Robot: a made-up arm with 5 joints. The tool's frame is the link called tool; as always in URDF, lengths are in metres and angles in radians. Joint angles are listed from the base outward.
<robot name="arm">
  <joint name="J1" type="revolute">
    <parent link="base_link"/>
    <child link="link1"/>
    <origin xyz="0 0 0.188"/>
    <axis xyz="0 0 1"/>
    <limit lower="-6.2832" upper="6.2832"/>
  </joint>
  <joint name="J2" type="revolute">
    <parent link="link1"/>
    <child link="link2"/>
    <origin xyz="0 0 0" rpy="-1.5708 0 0"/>
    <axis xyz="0 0 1"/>
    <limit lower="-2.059" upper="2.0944"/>
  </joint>
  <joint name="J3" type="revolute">
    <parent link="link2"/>
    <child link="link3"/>
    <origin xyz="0.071 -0.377 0"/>
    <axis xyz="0 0 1"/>
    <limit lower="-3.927" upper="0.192"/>
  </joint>
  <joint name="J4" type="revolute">
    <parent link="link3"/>
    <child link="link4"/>
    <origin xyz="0.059 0.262 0"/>
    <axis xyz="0 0 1"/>
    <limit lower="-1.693" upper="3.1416"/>
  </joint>
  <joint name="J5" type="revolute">
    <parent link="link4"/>
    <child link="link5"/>
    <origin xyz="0.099 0.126 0" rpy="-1.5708 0 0"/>
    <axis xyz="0 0 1"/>
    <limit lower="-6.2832" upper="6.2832"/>
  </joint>
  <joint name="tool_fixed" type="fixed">
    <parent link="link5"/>
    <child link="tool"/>
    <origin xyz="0 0 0"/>
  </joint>
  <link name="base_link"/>
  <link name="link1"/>
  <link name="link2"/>
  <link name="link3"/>
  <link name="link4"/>
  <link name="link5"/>
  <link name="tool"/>
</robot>
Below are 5 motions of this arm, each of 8 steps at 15 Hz.
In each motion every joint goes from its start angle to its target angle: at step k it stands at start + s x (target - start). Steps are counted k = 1, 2, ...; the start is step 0. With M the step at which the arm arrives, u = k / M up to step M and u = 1 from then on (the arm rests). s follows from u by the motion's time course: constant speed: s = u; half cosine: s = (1 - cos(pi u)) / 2; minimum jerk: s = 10 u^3 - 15 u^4 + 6 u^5.
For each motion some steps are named. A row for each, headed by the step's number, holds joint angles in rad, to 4 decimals.
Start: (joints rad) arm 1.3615 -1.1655 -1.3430 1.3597 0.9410
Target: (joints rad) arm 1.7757 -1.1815 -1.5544 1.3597 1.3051
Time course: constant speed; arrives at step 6
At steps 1, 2, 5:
1: 1.4305 -1.1682 -1.3782 1.3597 1.0017
2: 1.4996 -1.1708 -1.4135 1.3597 1.0624
5: 1.7067 -1.1788 -1.5192 1.3597 1.2444

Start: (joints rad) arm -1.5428 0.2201 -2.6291 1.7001 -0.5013
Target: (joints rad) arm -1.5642 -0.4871 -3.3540 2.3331 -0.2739
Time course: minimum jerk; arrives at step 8
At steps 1, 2, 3, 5, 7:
1: -1.5431 0.2087 -2.6407 1.7103 -0.4976
2: -1.5450 0.1469 -2.7041 1.7656 -0.4778
3: -1.5487 0.0255 -2.8286 1.8743 -0.4387
5: -1.5583 -0.2925 -3.1545 2.1589 -0.3365
7: -1.5639 -0.4757 -3.3424 2.3229 -0.2776

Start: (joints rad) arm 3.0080 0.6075 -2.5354 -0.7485 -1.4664
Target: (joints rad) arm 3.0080 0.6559 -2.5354 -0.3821 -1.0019
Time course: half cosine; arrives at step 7
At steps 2, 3, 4, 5, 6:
2: 3.0080 0.6166 -2.5354 -0.6795 -1.3790
3: 3.0080 0.6263 -2.5354 -0.6061 -1.2858
4: 3.0080 0.6371 -2.5354 -0.5245 -1.1825
5: 3.0080 0.6468 -2.5354 -0.4511 -1.0893
6: 3.0080 0.6535 -2.5354 -0.4002 -1.0249

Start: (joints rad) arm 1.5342 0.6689 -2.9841 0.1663 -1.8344
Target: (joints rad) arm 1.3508 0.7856 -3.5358 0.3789 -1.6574
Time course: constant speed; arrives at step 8
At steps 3, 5, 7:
3: 1.4654 0.7127 -3.1910 0.2460 -1.7680
5: 1.4196 0.7418 -3.3289 0.2992 -1.7238
7: 1.3737 0.7710 -3.4668 0.3523 -1.6795

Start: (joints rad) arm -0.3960 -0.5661 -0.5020 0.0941 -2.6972
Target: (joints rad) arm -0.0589 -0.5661 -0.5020 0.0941 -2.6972
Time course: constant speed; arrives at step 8
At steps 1, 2, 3, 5, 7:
1: -0.3539 -0.5661 -0.5020 0.0941 -2.6972
2: -0.3117 -0.5661 -0.5020 0.0941 -2.6972
3: -0.2696 -0.5661 -0.5020 0.0941 -2.6972
5: -0.1853 -0.5661 -0.5020 0.0941 -2.6972
7: -0.1010 -0.5661 -0.5020 0.0941 -2.6972

